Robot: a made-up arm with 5 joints. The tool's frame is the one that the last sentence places. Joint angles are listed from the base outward.
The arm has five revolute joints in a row. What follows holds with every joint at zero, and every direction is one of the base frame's. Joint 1 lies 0.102 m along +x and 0.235 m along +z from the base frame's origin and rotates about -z. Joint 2 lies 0.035 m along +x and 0.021 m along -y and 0.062 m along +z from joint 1 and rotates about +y. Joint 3 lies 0.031 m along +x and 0.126 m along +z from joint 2 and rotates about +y. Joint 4 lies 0.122 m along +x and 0.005 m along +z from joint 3 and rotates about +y. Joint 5 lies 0.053 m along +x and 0.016 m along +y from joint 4 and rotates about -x. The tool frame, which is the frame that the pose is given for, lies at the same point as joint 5; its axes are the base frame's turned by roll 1.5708, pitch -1.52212 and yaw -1.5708 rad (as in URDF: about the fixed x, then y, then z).
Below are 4 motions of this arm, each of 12 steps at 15 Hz.
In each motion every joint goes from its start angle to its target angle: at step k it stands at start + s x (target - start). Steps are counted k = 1, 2, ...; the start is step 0. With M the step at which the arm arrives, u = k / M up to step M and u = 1 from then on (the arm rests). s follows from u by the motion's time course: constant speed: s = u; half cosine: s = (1 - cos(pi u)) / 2; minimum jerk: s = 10 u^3 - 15 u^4 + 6 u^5.
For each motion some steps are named. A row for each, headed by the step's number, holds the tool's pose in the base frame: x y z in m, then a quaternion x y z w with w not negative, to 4 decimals.
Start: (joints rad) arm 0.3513 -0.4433 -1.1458 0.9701 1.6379
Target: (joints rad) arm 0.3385 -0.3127 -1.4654 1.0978 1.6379
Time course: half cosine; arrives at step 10
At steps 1, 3, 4, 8, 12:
1: 0.1422 -0.0201 0.5769 -0.7336 -0.5026 0.2655 0.3726
3: 0.1409 -0.0195 0.5776 -0.7351 -0.5049 0.2630 0.3682
4: 0.1399 -0.0190 0.5780 -0.7362 -0.5066 0.2611 0.3649
8: 0.1358 -0.0173 0.5783 -0.7406 -0.5136 0.2534 0.3515
12: 0.1352 -0.0170 0.5781 -0.7413 -0.5147 0.2521 0.3492

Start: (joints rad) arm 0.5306 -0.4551 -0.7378 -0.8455 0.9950
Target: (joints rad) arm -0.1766 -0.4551 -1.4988 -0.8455 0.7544
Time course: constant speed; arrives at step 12
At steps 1, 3, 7, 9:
1: 0.1118 -0.0106 0.5871 0.6209 0.7387 0.0591 0.2557
3: 0.0936 -0.0022 0.5865 0.5499 0.7703 0.0850 0.3117
7: 0.0543 0.0006 0.5777 0.4003 0.8038 0.1484 0.4144
9: 0.0355 -0.0050 0.5695 0.3245 0.8053 0.1853 0.4602

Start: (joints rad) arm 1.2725 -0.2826 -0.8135 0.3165 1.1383
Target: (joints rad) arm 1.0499 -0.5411 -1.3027 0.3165 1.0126
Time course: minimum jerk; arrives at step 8
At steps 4, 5, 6, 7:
4: 0.1140 -0.0403 0.5952 -0.8692 -0.4490 -0.0139 0.2067
5: 0.0999 -0.0071 0.5961 -0.8631 -0.4895 -0.0070 0.1241
6: 0.0870 0.0171 0.5933 -0.8531 -0.5182 -0.0029 0.0603
7: 0.0798 0.0290 0.5906 -0.8464 -0.5319 -0.0012 0.0277

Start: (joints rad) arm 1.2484 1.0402 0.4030 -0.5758 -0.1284
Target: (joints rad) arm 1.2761 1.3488 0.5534 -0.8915 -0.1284
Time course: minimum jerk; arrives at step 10
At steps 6, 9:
6: 0.1501 -0.1703 0.1428 -0.1546 -0.2550 -0.6310 0.7162
9: 0.1433 -0.1531 0.1329 -0.1446 -0.2362 -0.6382 0.7183

